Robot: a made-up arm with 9 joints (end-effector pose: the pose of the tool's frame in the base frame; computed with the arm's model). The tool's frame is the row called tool.
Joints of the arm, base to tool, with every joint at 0 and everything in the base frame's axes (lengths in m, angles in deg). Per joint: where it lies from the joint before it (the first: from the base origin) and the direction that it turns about. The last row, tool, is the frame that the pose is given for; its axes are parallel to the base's.
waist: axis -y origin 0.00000 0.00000 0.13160
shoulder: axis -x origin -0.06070 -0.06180 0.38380
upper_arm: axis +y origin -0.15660 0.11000 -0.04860
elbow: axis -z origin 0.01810 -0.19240 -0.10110
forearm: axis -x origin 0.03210 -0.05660 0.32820
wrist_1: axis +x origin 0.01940 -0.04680 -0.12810
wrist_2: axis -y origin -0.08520 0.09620 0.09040
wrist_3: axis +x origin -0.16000 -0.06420 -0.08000
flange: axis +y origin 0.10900 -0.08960 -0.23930
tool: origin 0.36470 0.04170 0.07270
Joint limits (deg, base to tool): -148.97..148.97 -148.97..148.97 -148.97..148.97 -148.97..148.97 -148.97..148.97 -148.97..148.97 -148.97..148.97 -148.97..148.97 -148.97..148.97
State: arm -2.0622 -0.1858 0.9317 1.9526 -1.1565 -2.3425 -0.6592 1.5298 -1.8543
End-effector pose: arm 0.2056 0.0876 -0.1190 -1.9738 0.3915 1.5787
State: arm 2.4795 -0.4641 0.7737 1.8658 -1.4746 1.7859 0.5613 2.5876 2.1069
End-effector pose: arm 0.0793 0.3195 -0.5081 1.0424 1.3290 0.6970
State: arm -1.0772 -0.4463 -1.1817 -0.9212 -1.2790 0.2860 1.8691 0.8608 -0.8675
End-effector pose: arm 0.2479 -0.2977 0.5326 -1.7935 1.7901 1.5243
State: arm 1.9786 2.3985 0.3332 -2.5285 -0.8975 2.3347 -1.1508 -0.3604 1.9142
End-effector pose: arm -0.8486 0.4202 0.0300 0.7181 1.2050 2.4046
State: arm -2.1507 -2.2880 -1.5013 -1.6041 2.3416 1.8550 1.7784 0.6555 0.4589
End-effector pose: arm 1.0791 0.0255 0.5082 -0.2922 -0.4269 0.3525
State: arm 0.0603 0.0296 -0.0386 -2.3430 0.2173 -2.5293 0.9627 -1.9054 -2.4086
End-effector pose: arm 0.0641 -0.1491 0.8061 0.7909 -0.3130 0.6826
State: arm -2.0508 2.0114 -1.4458 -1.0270 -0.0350 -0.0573 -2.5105 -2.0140 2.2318
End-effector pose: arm 0.3663 0.5451 0.2735 -1.4523 -2.6231 -0.7624
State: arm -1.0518 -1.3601 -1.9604 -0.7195 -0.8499 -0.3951 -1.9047 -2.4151 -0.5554
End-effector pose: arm 0.1096 0.1514 0.4204 -1.2469 0.1366 1.3855
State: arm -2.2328 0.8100 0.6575 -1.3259 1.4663 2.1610 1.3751 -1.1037 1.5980
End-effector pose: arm -0.1745 -0.4076 -0.1114 0.6213 -2.5229 -0.3940
